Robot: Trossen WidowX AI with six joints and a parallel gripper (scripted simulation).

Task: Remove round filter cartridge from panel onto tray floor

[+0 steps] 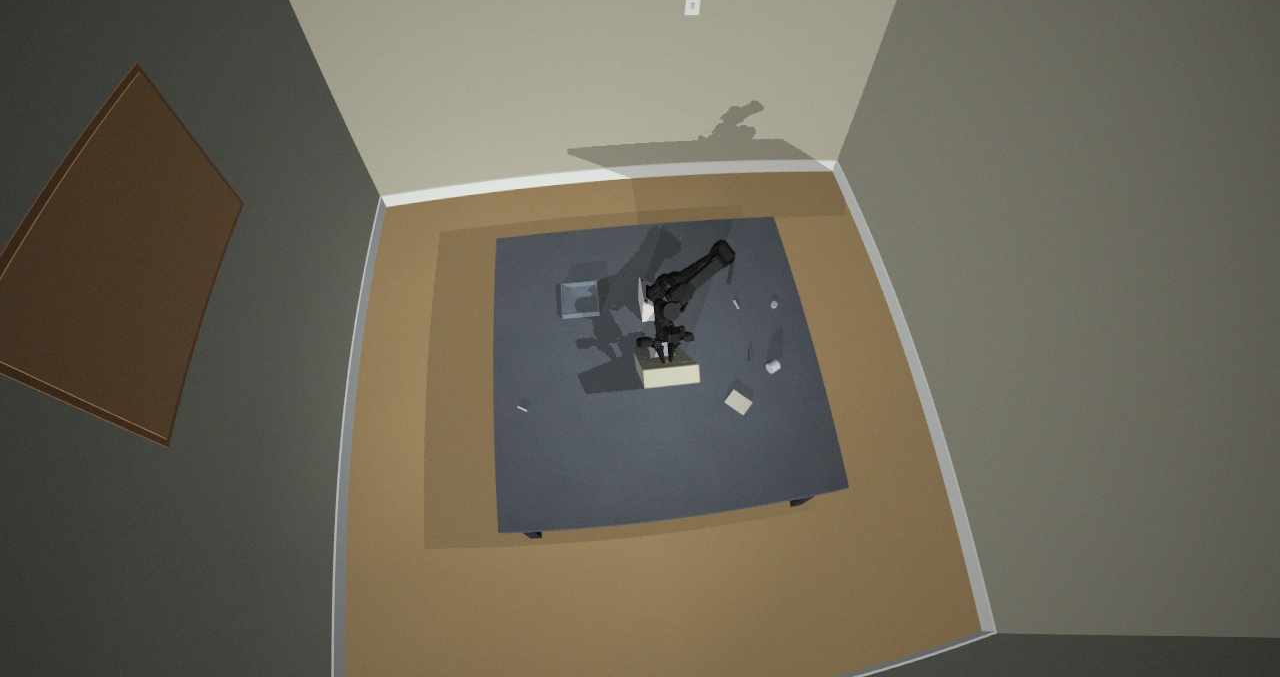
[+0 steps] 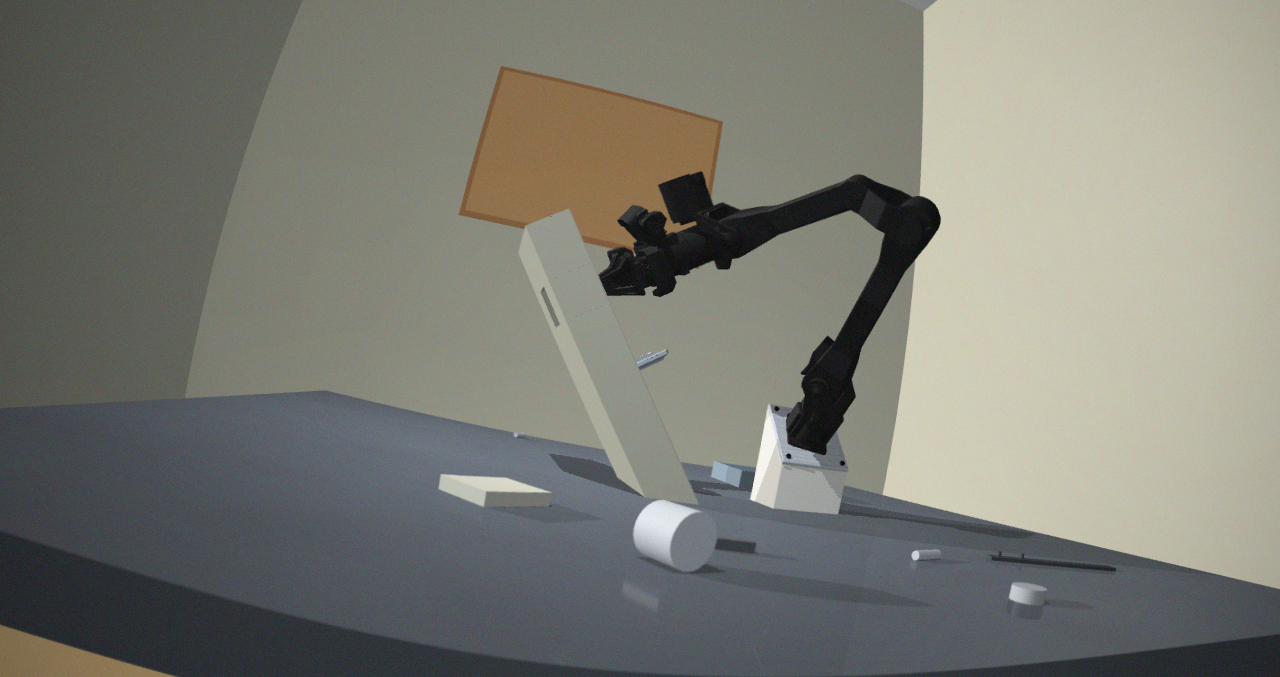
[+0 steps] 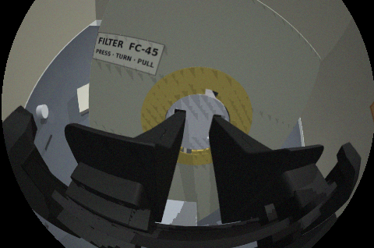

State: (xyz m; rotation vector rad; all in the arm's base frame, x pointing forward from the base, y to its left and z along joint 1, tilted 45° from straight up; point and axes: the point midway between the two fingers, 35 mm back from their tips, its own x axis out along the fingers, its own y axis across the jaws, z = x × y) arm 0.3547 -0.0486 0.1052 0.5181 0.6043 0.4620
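My gripper tip is 1 cm short of the round filter cartridge and 1 cm above it. From my gripper tip the other things lie so: cream service panel 8 cm below, 4 cm behind, 1 cm to the right; then grey shelf 10 cm below, 9 cm behind, 1 cm to the right; then flat cream block 29 cm to the left, 24 cm below, 5 cm ahead.
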